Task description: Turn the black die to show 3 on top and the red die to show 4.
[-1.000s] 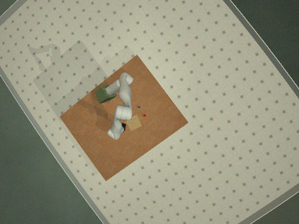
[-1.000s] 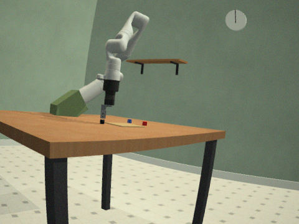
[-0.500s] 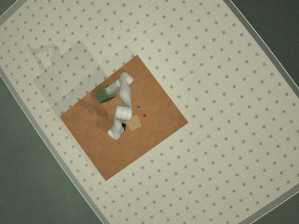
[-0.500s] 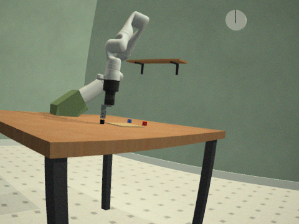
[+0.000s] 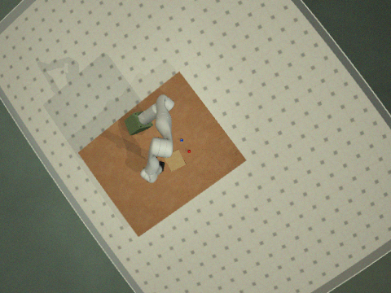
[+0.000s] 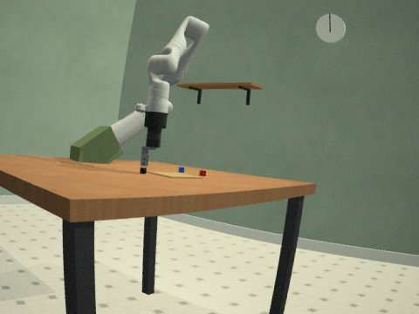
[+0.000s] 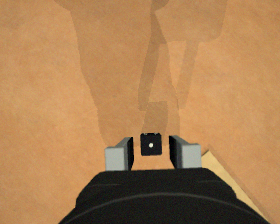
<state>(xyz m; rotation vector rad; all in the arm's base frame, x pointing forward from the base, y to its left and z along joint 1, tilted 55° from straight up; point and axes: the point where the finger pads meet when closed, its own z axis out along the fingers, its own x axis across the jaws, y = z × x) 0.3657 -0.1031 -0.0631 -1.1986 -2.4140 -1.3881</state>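
My gripper is now 30 mm above the black die. Also, from my hand: tan mat 40 mm ahead, 110 mm to the left, 40 mm below; then blue die 70 mm behind, 250 mm to the left, 30 mm below; then red die 40 mm ahead, 250 mm to the left, 30 mm below.
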